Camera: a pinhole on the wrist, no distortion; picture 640 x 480 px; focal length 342.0 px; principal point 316.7 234.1 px. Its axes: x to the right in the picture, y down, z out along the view. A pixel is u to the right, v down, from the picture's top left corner.
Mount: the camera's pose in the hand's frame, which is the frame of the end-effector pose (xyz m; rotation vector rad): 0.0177 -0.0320 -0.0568 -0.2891 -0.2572 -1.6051
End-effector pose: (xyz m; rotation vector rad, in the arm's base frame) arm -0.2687 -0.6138 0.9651 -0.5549 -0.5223 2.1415
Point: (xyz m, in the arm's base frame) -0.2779 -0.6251 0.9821
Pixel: 295 120
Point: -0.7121 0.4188 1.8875
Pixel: outside the picture
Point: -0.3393 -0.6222 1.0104
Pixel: 299 235
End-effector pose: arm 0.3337 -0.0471 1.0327 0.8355 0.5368 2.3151
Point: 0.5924 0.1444 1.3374
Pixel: 475 295
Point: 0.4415 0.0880 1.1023
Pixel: 594 311
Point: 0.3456 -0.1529 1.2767
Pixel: 142 227
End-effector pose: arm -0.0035 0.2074 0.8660 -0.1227 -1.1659 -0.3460
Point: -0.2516 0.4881 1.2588
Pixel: 274 343
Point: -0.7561 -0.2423 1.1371
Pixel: outside the picture
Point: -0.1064 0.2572 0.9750
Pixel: 344 284
